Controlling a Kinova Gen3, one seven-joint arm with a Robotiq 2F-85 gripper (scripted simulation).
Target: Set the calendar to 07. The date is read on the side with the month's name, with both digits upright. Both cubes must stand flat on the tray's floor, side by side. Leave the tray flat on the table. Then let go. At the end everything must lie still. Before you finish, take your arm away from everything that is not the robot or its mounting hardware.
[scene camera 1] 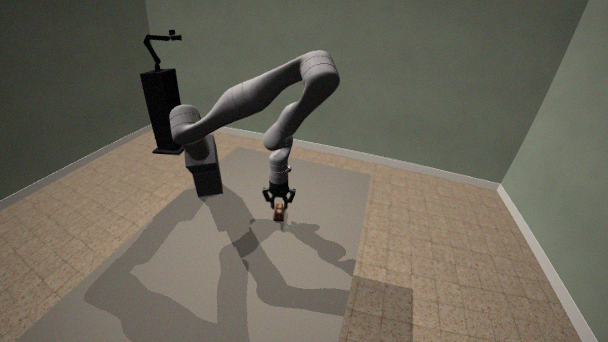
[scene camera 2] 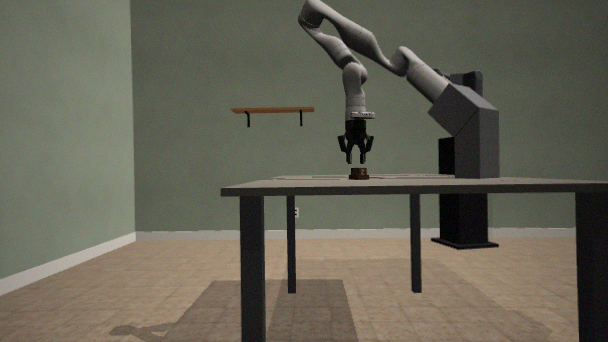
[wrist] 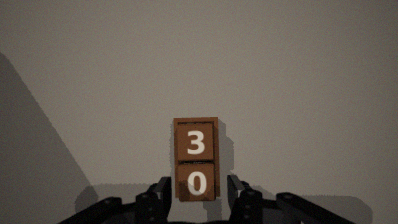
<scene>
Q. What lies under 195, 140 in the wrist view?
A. A calendar cube.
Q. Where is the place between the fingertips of the gripper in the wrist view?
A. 199, 188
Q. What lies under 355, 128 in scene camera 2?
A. The gripper.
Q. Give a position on a calendar tray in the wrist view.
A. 214, 120
</scene>
